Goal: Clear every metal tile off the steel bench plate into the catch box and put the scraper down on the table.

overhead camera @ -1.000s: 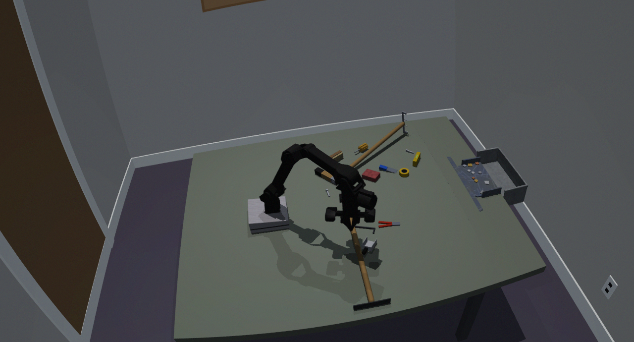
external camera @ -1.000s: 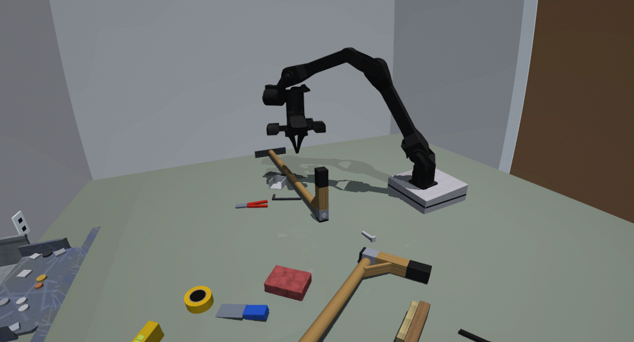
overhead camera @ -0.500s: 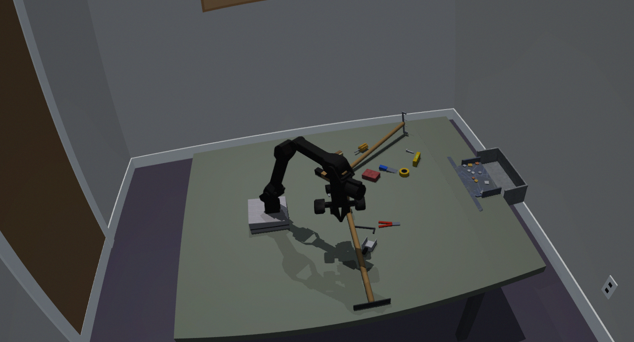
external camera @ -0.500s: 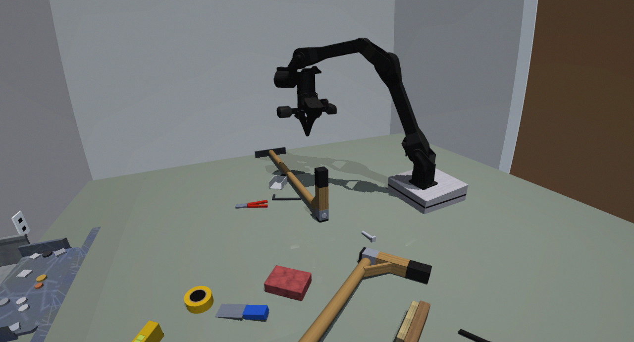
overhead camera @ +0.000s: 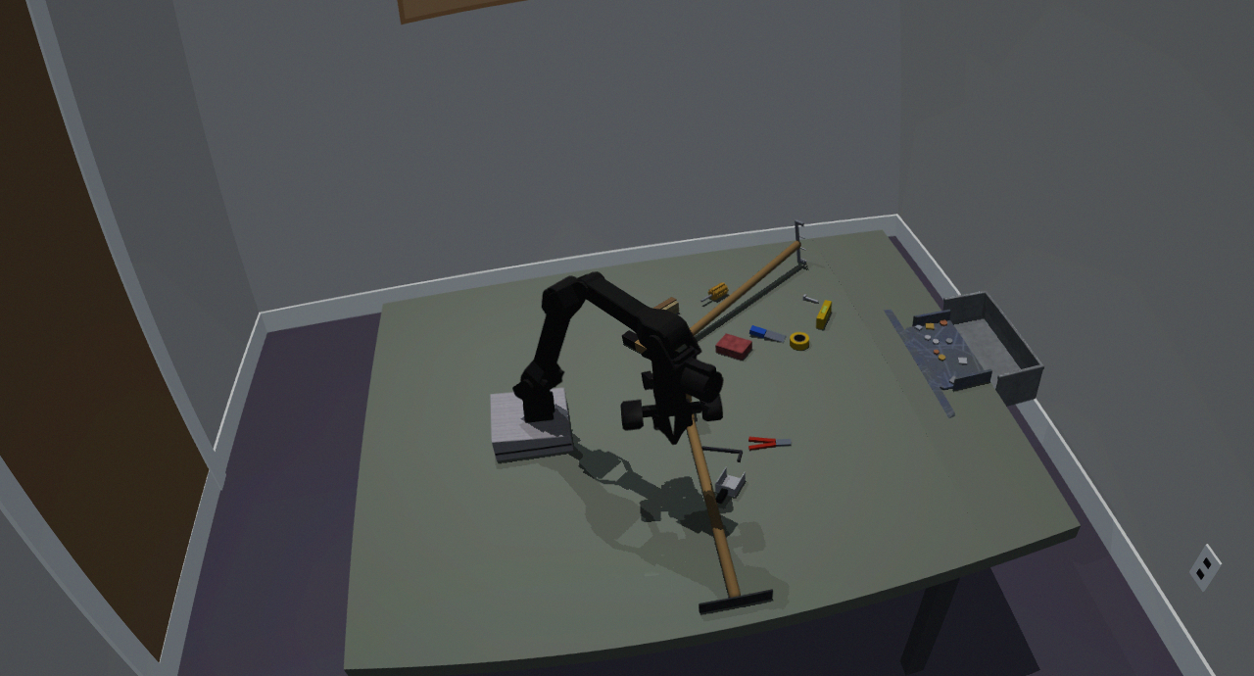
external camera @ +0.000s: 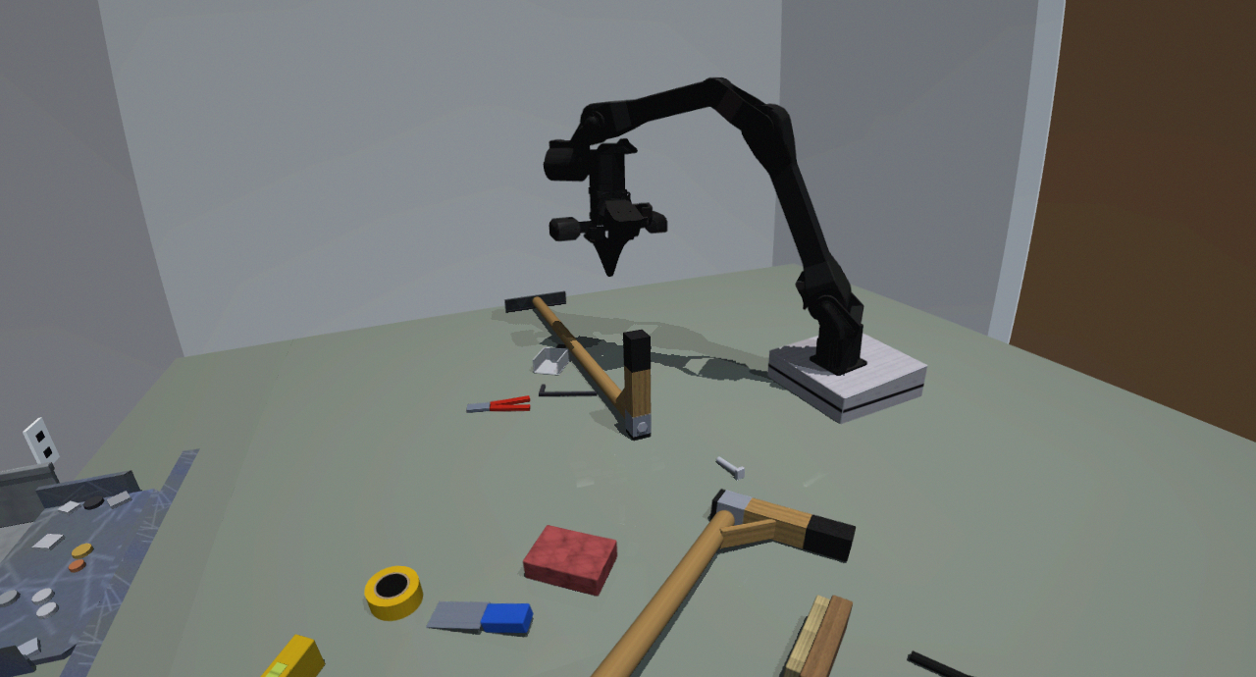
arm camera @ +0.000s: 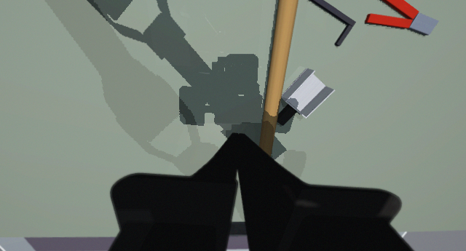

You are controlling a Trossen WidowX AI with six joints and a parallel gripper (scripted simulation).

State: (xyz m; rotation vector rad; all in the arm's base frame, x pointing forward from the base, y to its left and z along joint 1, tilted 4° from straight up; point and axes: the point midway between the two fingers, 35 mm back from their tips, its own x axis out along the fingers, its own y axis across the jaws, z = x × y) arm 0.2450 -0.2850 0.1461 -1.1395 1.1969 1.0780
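The metal bracket lies 14 cm below my gripper tip, 10 cm ahead of it and 2 cm to the right of it. From my gripper tip the other things lie so: hex key 15 cm below, 14 cm ahead, 9 cm to the left; then red block 44 cm to the left, 24 cm ahead, 14 cm below; then long scraper 9 cm below, 6 cm ahead, 3 cm to the right.
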